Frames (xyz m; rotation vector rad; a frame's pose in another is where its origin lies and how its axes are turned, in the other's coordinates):
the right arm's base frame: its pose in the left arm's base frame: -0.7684 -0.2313 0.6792 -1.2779 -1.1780 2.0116
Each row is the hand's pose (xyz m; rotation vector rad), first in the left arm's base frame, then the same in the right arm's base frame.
Working: the left arm's base frame: its pose in the right arm's base frame: 0.1545 0.5004 -0.9116 1.2779 1.1780 -2.0116

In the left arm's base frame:
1: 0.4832 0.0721 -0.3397 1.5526 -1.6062 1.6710
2: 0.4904 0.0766 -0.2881 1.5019 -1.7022 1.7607
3: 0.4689 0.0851 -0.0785 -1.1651 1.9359 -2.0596
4: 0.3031 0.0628 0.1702 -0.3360 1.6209 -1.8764
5: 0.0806 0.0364 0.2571 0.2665 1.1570 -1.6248
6: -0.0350 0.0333 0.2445 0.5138 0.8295 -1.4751
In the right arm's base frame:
1: 0.1545 0.7781 -1.4379 0.1230 -1.8143 -1.1990
2: 0.1299 0.7320 -1.4361 0.0398 -1.8150 -1.0937
3: 0.0454 0.5472 -1.3797 -0.2427 -1.7851 -0.6247
4: -0.0162 0.3376 -1.1745 -0.5939 -1.6072 0.1346
5: 0.0223 0.2657 -0.9484 -0.7770 -1.3319 0.8636
6: 0.0780 0.2723 -0.8465 -0.7903 -1.1566 1.2777

